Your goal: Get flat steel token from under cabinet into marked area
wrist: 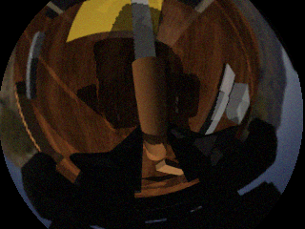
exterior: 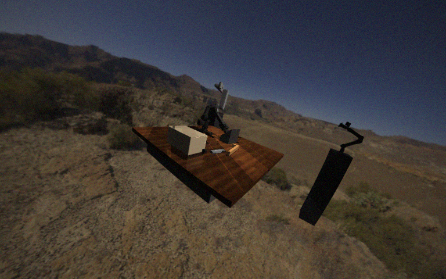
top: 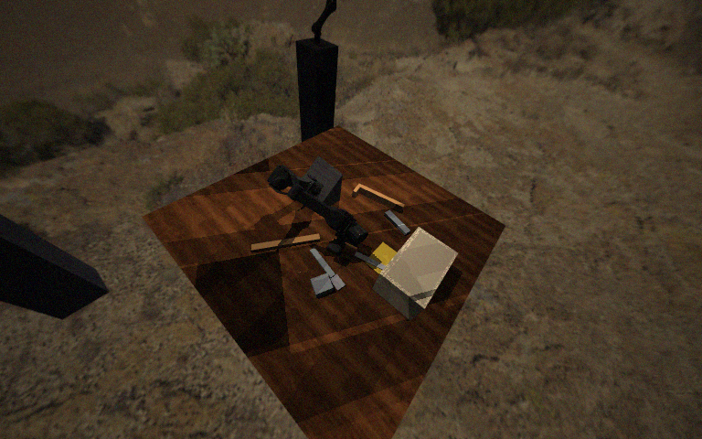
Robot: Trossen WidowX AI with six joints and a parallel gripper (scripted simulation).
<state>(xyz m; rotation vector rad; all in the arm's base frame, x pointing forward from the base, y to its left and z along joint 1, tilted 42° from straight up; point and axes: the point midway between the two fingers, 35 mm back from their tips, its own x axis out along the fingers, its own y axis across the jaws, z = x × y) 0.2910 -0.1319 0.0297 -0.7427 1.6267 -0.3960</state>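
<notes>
The grey scraper is 13 cm to the right of my gripper tip and 5 cm ahead of it. Also, from my gripper tip: wooden stick 19 cm behind, 16 cm to the right; grey block 20 cm to the right, 7 cm ahead, 1 cm above; grey bar 31 cm to the left, 11 cm ahead.
</notes>
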